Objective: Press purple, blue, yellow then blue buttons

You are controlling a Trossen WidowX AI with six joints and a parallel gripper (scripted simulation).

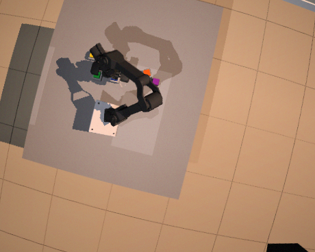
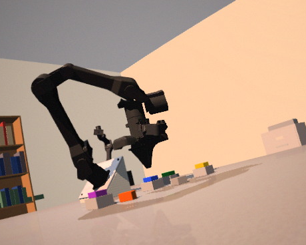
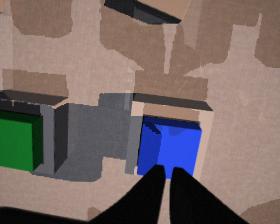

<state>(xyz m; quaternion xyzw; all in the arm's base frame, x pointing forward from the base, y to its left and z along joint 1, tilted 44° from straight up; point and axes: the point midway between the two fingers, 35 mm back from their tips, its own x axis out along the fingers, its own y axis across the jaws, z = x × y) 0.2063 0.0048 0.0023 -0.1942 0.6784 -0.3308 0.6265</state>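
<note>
Now: the blue button 3 cm below my gripper tip. The rest, counted from my gripper tip: small grey block: 9 cm ahead, 5 cm below; green button: 9 cm to the left, 3 cm below; yellow button: 11 cm ahead, 13 cm to the left, 3 cm below.
</note>
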